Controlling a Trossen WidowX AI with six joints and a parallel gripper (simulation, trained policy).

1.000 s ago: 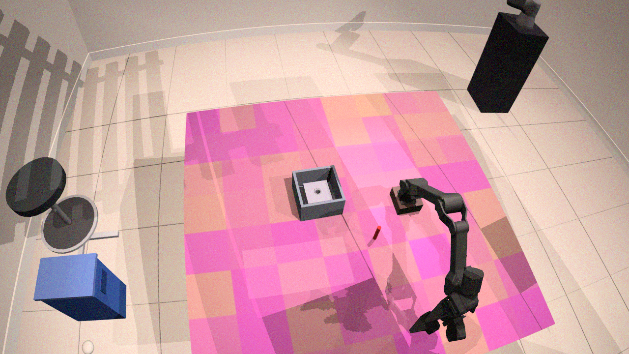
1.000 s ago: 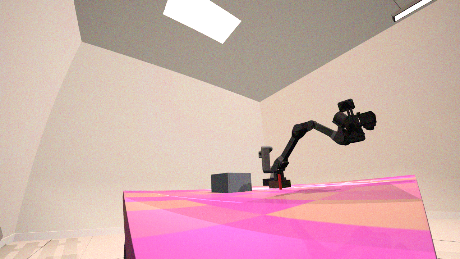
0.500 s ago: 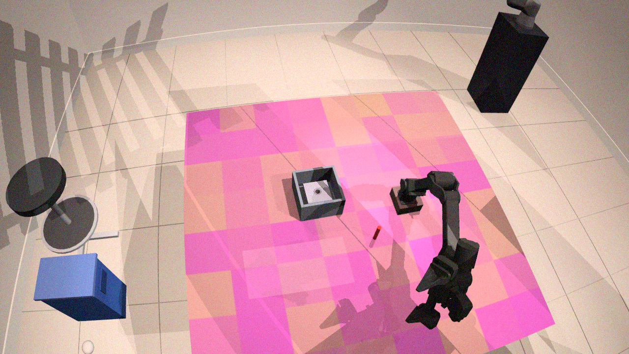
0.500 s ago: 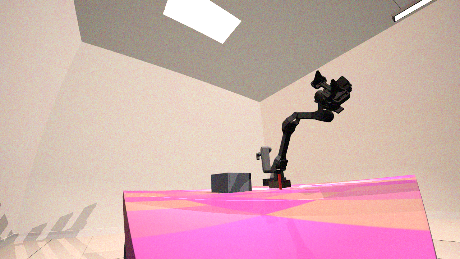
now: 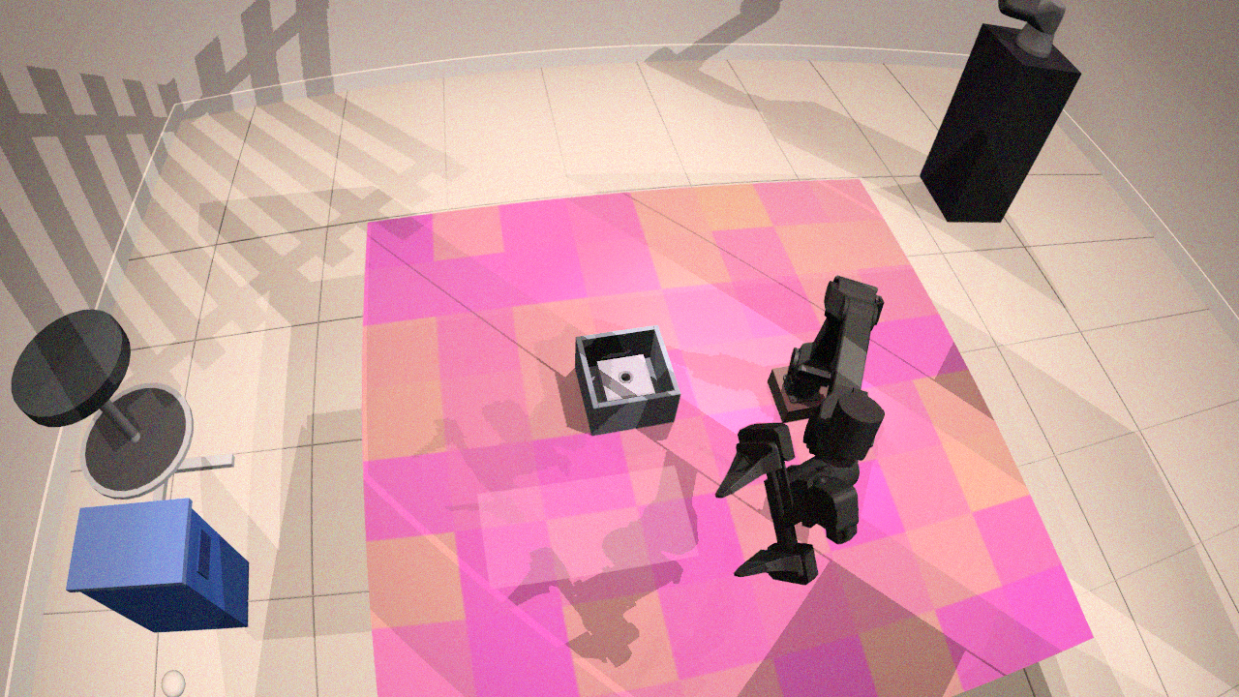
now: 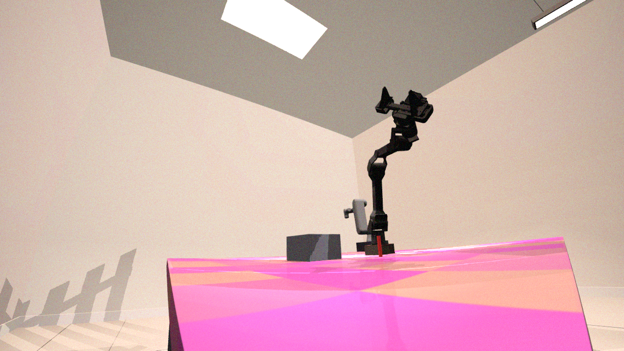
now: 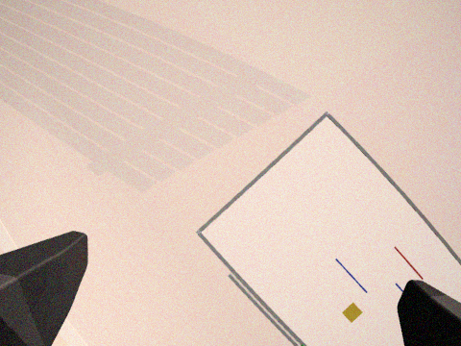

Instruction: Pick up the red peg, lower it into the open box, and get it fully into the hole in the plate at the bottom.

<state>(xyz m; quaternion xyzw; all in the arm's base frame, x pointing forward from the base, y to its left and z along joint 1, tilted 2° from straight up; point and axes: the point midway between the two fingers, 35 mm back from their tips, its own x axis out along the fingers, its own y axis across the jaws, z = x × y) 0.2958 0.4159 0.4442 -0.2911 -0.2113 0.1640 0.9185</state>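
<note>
Right now the red peg is 44 cm below my gripper tip, 31 cm to the right of it and 18 cm behind it. From my gripper tip the other things lie so: grey box 49 cm to the right, 46 cm below, 1 cm ahead.
</note>
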